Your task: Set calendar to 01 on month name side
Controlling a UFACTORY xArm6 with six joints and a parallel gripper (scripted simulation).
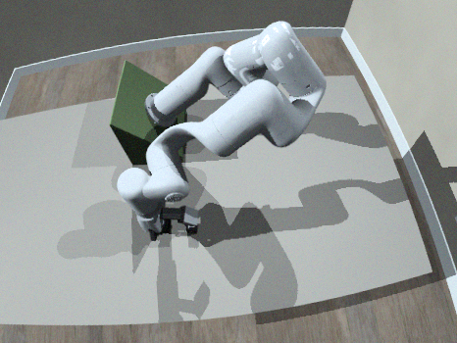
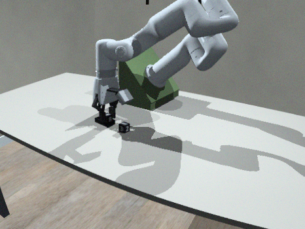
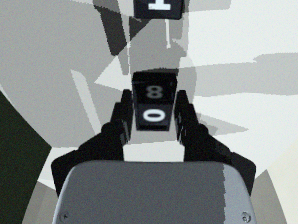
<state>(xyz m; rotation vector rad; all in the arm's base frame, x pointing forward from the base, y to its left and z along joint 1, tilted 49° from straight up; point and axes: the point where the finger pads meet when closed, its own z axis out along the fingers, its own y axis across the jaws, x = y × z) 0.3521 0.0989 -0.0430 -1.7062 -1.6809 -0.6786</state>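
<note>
The black cube is 1 cm below my hand. Also, from my hand: black tray 2 cm to the right, 3 cm below.
</note>
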